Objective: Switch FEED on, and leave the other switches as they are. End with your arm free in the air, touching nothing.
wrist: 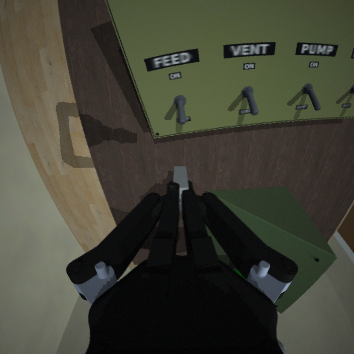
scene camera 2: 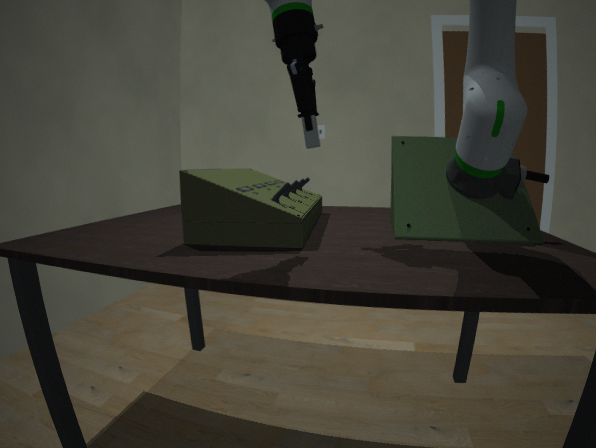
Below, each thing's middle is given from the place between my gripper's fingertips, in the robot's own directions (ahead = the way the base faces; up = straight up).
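Relative to the olive switch box (scene camera 2: pixel 229 207), my hand is 120 mm above, 150 mm to the left of and 190 mm short of it.
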